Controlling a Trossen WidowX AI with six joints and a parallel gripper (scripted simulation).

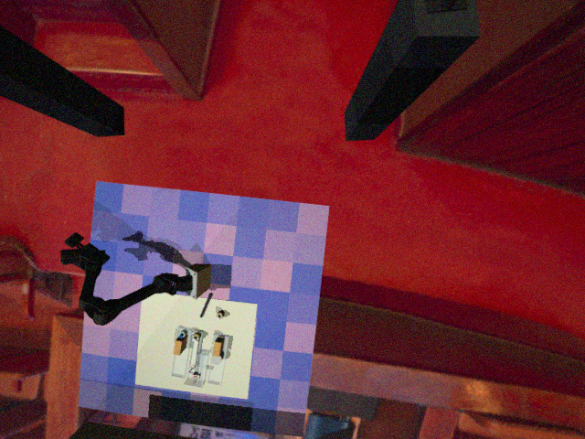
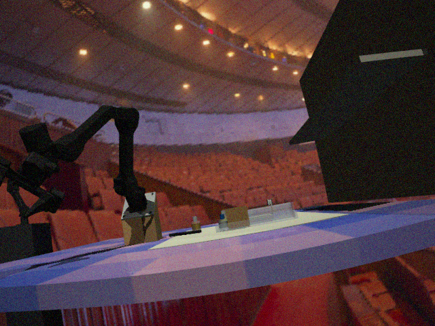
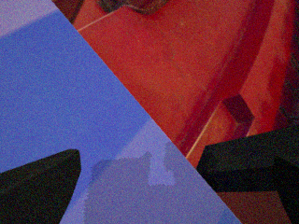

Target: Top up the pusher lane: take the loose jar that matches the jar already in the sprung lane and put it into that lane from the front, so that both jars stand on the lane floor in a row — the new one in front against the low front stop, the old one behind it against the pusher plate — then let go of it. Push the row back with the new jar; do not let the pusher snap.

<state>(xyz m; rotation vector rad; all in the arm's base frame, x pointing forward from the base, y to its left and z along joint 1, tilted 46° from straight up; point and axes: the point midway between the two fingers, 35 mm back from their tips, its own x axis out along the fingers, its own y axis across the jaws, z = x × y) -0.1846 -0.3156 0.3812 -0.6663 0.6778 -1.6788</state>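
My gripper tip is 36 cm short of the thin black rod, 54 cm to the right of it and 14 cm above it. Round my gripper tip: clear lane rack 66 cm ahead, 48 cm to the left, 12 cm below; cream mat 58 cm ahead, 46 cm to the left, 14 cm below.
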